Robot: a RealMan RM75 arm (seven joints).
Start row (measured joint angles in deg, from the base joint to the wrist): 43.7 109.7 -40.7 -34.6 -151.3 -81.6 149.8
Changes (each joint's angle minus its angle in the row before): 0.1 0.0 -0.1 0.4 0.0 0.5 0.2; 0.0 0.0 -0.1 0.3 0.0 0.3 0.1; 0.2 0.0 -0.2 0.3 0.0 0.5 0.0; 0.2 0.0 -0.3 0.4 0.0 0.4 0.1; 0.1 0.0 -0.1 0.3 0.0 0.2 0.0; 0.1 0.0 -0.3 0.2 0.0 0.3 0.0; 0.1 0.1 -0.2 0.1 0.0 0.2 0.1; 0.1 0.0 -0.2 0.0 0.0 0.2 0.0; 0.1 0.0 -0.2 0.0 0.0 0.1 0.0; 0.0 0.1 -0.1 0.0 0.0 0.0 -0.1; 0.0 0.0 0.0 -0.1 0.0 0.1 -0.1; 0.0 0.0 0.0 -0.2 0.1 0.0 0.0; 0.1 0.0 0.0 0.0 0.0 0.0 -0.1; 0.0 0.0 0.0 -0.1 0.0 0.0 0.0; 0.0 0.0 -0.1 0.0 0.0 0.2 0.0; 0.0 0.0 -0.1 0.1 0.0 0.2 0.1; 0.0 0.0 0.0 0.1 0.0 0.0 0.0; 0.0 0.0 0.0 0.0 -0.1 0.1 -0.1
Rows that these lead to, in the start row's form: 43.8 109.7 -40.8 -34.2 -151.3 -81.1 150.0; 43.8 109.7 -40.9 -33.9 -151.3 -80.8 150.1; 44.0 109.7 -41.1 -33.6 -151.3 -80.3 150.1; 44.2 109.7 -41.4 -33.2 -151.3 -79.9 150.2; 44.3 109.7 -41.5 -32.9 -151.3 -79.7 150.2; 44.4 109.7 -41.8 -32.7 -151.3 -79.4 150.2; 44.5 109.8 -42.0 -32.6 -151.3 -79.2 150.3; 44.6 109.8 -42.2 -32.6 -151.3 -79.0 150.3; 44.7 109.8 -42.4 -32.6 -151.3 -78.9 150.3; 44.7 109.9 -42.5 -32.6 -151.3 -78.9 150.2; 44.7 109.9 -42.5 -32.7 -151.3 -78.8 150.1; 44.7 109.9 -42.5 -32.9 -151.2 -78.8 150.1; 44.8 109.9 -42.5 -32.9 -151.2 -78.8 150.0; 44.8 109.9 -42.5 -33.0 -151.2 -78.8 150.0; 44.8 109.9 -42.6 -33.0 -151.2 -78.6 150.0; 44.8 109.9 -42.7 -32.9 -151.2 -78.4 150.1; 44.8 109.9 -42.7 -32.8 -151.2 -78.4 150.1; 44.8 109.9 -42.7 -32.8 -151.3 -78.3 150.0
